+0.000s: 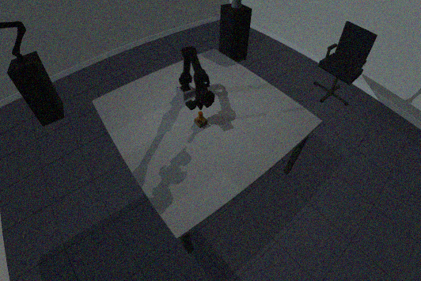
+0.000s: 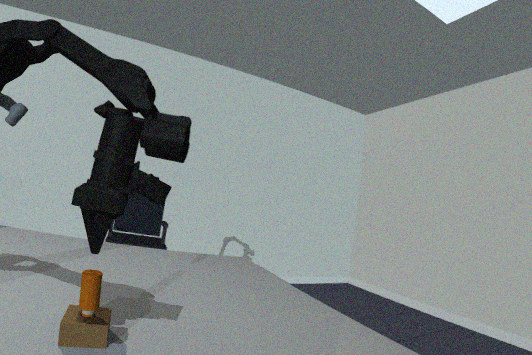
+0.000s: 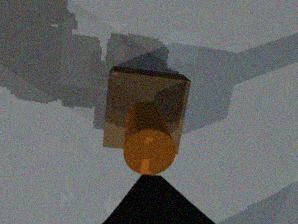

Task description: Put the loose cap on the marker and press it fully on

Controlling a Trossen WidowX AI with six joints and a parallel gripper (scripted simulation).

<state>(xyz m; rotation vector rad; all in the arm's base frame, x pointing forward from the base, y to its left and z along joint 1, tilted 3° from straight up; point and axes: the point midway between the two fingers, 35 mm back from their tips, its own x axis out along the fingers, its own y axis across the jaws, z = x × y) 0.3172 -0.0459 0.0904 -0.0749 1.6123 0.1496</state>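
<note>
Right now my gripper tip is 5 cm above the orange cap. Also, from my gripper tip: holder block (11 cm below).
</note>
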